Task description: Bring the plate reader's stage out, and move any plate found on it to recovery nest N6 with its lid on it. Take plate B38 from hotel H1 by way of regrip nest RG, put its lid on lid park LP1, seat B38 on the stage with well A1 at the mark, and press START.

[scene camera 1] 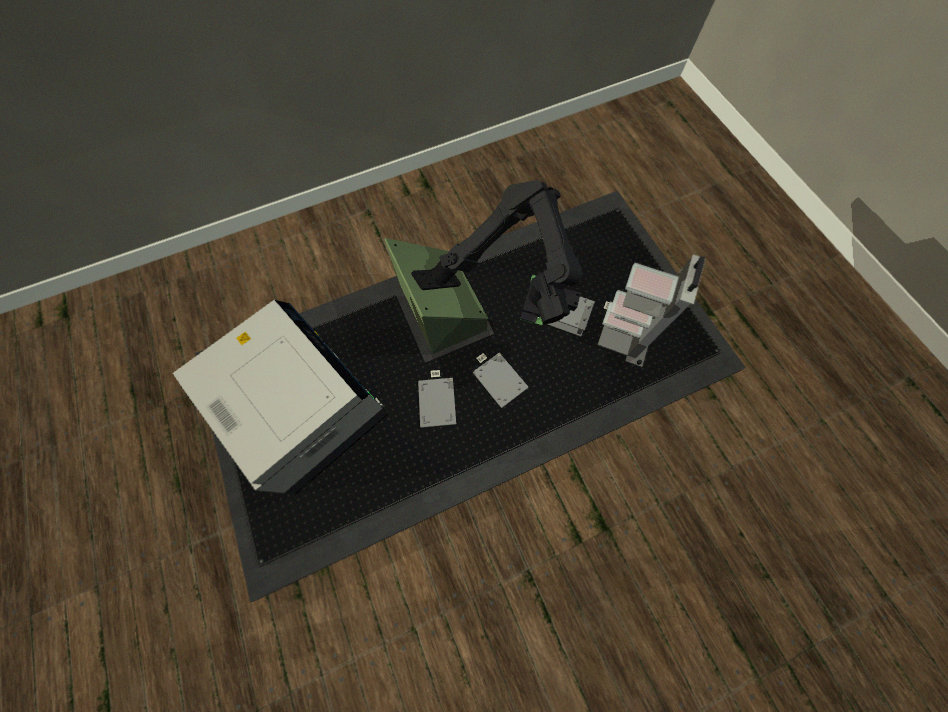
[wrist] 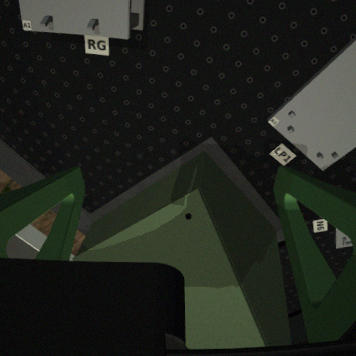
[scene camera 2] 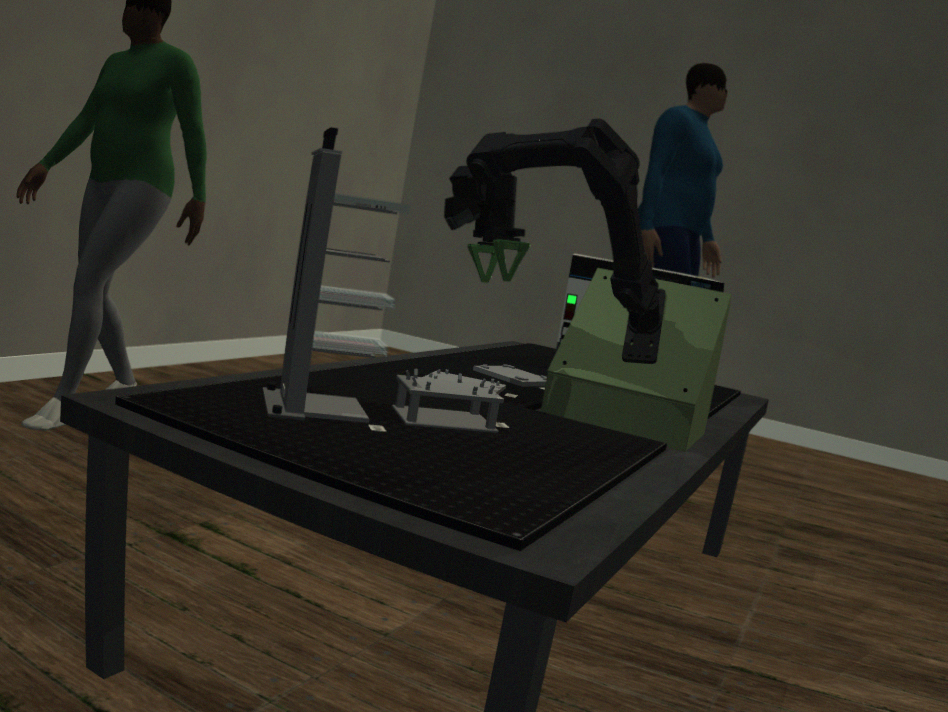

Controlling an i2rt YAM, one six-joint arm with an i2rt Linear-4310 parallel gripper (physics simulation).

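Places are measured from the arm's base along level axes (x ahead, y left, z up), in centimetres.
Pixels of known places: gripper, fingertip midpoint: [scene camera 1: 534, 307] [wrist: 178, 176] [scene camera 2: 495, 281]; arm's base, origin of the base link: [scene camera 1: 436, 279] [scene camera 2: 644, 325].
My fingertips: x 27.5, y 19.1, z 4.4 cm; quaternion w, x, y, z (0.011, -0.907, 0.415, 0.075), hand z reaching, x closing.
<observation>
For each thing: its top centre in the pictures, then the offset to it from my fingertips.
- regrip nest RG, middle of its top: [scene camera 2: 450, 377] [scene camera 1: 568, 305] dx +0.3, dy +17.3, dz -16.5 cm
- Lid park LP1, middle of its top: [wrist: 349, 110] [scene camera 2: 465, 376] [scene camera 1: 500, 378] dx +8.0, dy -16.8, dz -22.1 cm
- recovery nest N6, middle of its top: [scene camera 2: 515, 370] [scene camera 1: 436, 401] dx +2.8, dy -39.4, dz -22.3 cm
- plate reader, middle of its top: [scene camera 2: 645, 266] [scene camera 1: 265, 382] dx -19.3, dy -77.2, dz +6.9 cm
My gripper [scene camera 1: 536, 301] [scene camera 2: 496, 280] [wrist: 178, 176] is open and empty, high above the table between the green pedestal and regrip nest RG [scene camera 1: 570, 321] [scene camera 2: 448, 385] [wrist: 75, 15]. Hotel H1 [scene camera 1: 665, 328] [scene camera 2: 312, 283] holds plates with pinkish wells on several shelves; which one is B38 cannot be read. Lid park LP1 [scene camera 1: 499, 379] [wrist: 325, 107] and recovery nest N6 [scene camera 1: 436, 402] [wrist: 344, 241] show no plate or lid in scene camera 1. The plate reader [scene camera 1: 268, 390] is a big white box at the left. Its stage and START button cannot be made out.
The green pedestal [scene camera 1: 452, 306] [scene camera 2: 636, 344] [wrist: 225, 310] carries the arm and stands beside the reader. A green light [scene camera 2: 571, 299] glows on the reader's front. The hotel's tall post rises at the other end of the table [scene camera 1: 429, 490] [scene camera 2: 306, 505]. Two people stand behind the table.
</observation>
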